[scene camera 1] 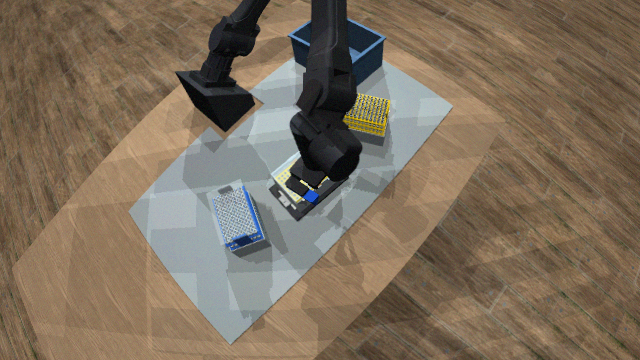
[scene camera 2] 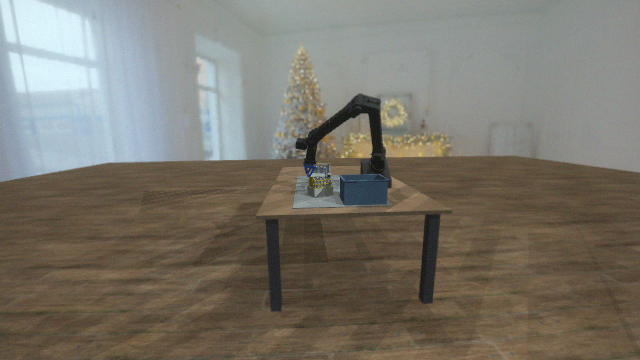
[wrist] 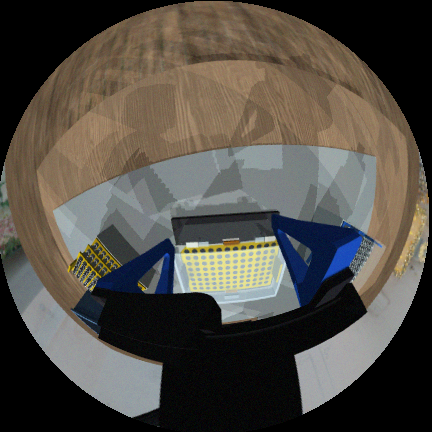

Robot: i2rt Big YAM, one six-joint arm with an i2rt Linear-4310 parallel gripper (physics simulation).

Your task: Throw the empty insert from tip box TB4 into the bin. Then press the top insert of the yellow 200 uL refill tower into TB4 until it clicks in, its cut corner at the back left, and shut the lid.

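Note:
Tip box TB4 stands on the mat with its dark base visible. A pale yellow perforated insert shows at it, mostly through clear plastic; I cannot tell the lid's exact angle. My gripper is open and empty, above TB4, its blue fingers spread toward the box's two ends. The arm hides part of TB4 in scene camera 1. The yellow refill tower stands beside TB4 on the bin side, its top full of holes. The blue bin stands beyond it.
A blue rack in clear plastic stands on the other side of TB4, close to it. The grey mat lies on the wooden table. The arm's upper links hang over the bin's near side in scene camera 1.

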